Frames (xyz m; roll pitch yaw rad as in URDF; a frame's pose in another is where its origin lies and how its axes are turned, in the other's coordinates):
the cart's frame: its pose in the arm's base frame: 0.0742 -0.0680 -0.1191 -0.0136 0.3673 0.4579
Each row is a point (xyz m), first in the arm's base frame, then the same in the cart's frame.
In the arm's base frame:
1: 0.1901 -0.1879 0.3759
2: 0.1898 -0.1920 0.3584
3: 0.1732 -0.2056 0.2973
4: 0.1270 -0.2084 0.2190
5: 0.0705 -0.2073 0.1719
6: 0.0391 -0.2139 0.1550
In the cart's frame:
1: -0.1302 -0.1653 0.4781
2: -0.1259 -0.1686 0.4610
3: -0.1234 -0.1726 0.3964
4: -0.1351 -0.1535 0.3082
5: -0.1651 -0.1267 0.2466
6: -0.1880 -0.1184 0.2198

